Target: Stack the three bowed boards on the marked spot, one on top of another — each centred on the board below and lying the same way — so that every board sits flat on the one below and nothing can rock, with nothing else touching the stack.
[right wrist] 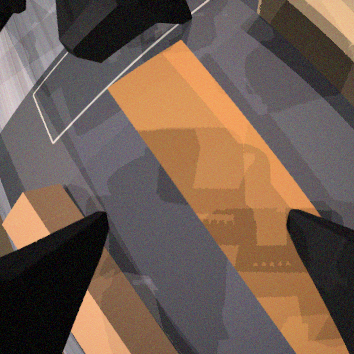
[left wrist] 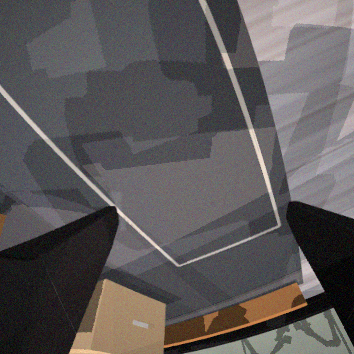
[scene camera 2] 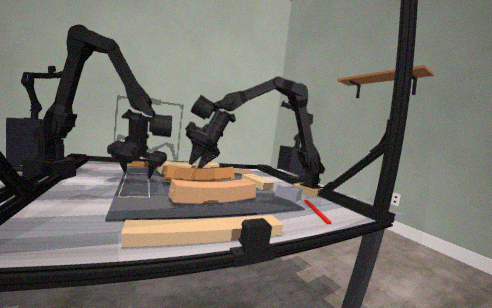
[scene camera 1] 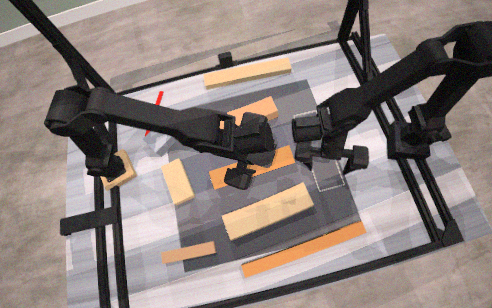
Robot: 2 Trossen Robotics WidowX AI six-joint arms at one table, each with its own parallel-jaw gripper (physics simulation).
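Places are measured from the left arm's base along level axes (x ahead, y left, z up), in centimetres.
Where they show: left gripper, fingertip midpoint: [left wrist: 202, 212] [scene camera 2: 137, 175] [scene camera 1: 327, 171]; right gripper, fingertip midpoint: [right wrist: 198, 219] [scene camera 2: 194, 166]; left arm's base, origin of the base link: [scene camera 2: 50, 158] [scene camera 1: 412, 137]; right arm's base, origin of the base link: [scene camera 2: 310, 185] [scene camera 1: 114, 169].
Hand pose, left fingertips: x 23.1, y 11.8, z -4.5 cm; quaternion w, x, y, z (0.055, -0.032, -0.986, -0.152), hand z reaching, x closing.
Observation:
Each offset is from my left fingertips to the top centre of the thing.
An orange bowed board {dx +21.3, dy +2.3, dz +6.0 cm} [scene camera 1: 284, 157] [scene camera 2: 200, 173] [right wrist: 200, 145] lies mid-mat. A peach bowed board {dx +27.7, dy -12.7, dz +4.5 cm} [scene camera 1: 260, 107] [scene camera 2: 215, 191] [right wrist: 125, 295] lies parallel, nearer scene camera 2. A wide pale board {dx +15.3, dy +13.9, dz +4.4 cm} [scene camera 1: 270, 210] [scene camera 2: 162, 169] [left wrist: 132, 315] [right wrist: 320, 42] lies on its other side. The marked spot is a white outline [scene camera 1: 331, 189] [scene camera 2: 135, 197] [left wrist: 228, 246] [right wrist: 43, 119], with no board inside. My left gripper [scene camera 1: 327, 167] [scene camera 2: 137, 176] [left wrist: 202, 212] is open and empty above it. My right gripper [scene camera 1: 251, 171] [scene camera 2: 198, 164] [right wrist: 198, 219] is open and empty above the orange board, partly hiding it.
A pale plank {dx +28.4, dy -31.9, dz +1.2 cm} [scene camera 1: 247, 73] [scene camera 2: 190, 232] and a thin orange plank {dx +4.7, dy +22.1, dz +1.6 cm} [scene camera 1: 305, 248] lie off the dark mat. A short pale block {dx +42.7, dy +9.0, dz +2.1 cm} [scene camera 1: 178, 181], a small peach strip {dx +35.2, dy +27.9, dz +1.0 cm} [scene camera 1: 188, 252], a grey block {dx +52.0, dy -3.2, dz +3.3 cm} [scene camera 2: 288, 192] and a red stick {dx +57.7, dy -13.4, dz -0.6 cm} [scene camera 1: 159, 100] [scene camera 2: 317, 211] lie around it.

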